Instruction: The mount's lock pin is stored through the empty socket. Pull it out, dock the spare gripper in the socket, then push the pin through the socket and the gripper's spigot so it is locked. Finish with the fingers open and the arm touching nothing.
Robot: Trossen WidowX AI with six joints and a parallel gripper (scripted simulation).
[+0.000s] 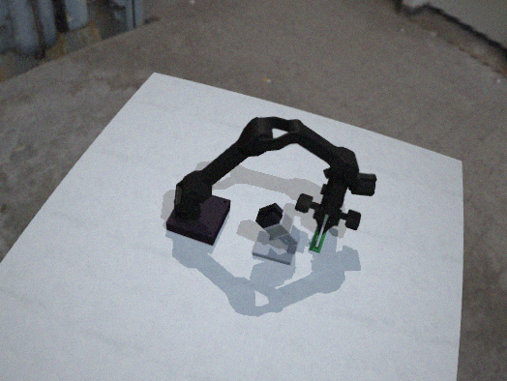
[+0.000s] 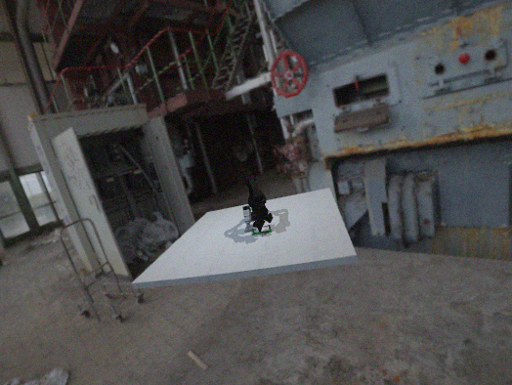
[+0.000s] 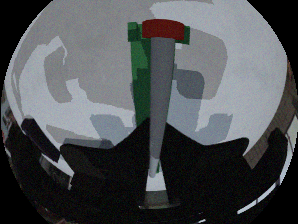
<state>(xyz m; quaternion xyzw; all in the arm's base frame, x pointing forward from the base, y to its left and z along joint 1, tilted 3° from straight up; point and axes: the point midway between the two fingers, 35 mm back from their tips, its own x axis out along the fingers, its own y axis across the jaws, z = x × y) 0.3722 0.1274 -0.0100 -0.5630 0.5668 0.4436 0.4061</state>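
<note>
My gripper tip is 1 cm to the right of the green block and 1 cm below it. From my gripper tip the other things lie so: grey mount 9 cm behind, 9 cm to the right, 4 cm above; then spare gripper 11 cm behind, 10 cm to the right, 10 cm above.
</note>
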